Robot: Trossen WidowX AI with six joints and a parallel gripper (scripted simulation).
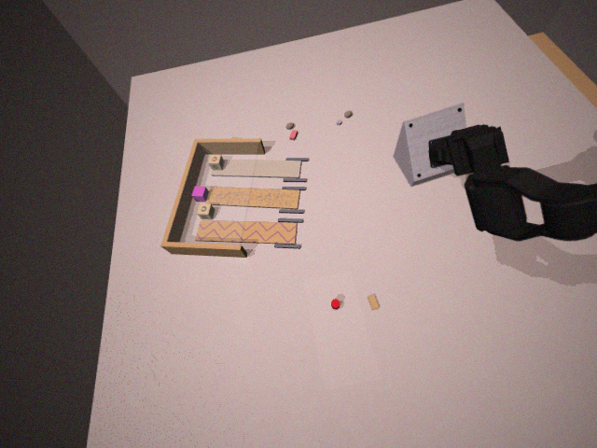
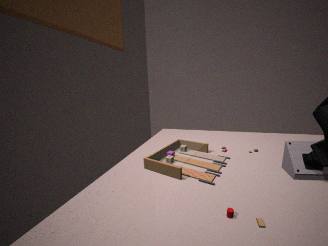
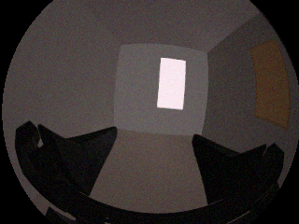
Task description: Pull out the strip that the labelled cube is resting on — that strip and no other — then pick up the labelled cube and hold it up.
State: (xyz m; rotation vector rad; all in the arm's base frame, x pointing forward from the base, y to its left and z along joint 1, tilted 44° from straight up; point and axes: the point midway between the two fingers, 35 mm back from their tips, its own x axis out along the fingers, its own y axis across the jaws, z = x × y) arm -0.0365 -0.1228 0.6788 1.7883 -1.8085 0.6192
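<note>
Now: the pink block 38 cm ahead of my gripper tip, 60 cm to the right of it and 67 cm below it.
</note>
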